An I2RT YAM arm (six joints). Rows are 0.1 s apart.
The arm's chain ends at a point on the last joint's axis. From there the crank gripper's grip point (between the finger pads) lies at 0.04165 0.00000 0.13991 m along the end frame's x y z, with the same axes.
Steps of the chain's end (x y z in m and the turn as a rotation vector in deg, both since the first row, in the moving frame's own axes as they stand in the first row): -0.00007 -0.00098 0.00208 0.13 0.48 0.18; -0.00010 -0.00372 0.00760 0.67 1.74 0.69; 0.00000 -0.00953 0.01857 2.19 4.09 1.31; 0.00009 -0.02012 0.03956 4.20 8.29 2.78; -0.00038 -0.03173 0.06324 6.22 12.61 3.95; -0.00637 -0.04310 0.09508 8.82 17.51 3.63
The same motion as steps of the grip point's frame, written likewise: 0.00110 -0.00116 0.00173 0.13 0.48 0.18; 0.00414 -0.00482 0.00626 0.67 1.74 0.69; 0.00992 -0.01375 0.01516 2.19 4.09 1.31; 0.02000 -0.02761 0.03180 4.20 8.29 2.78; 0.02950 -0.04236 0.05014 6.22 12.61 3.95; 0.03420 -0.05931 0.07470 8.82 17.51 3.63
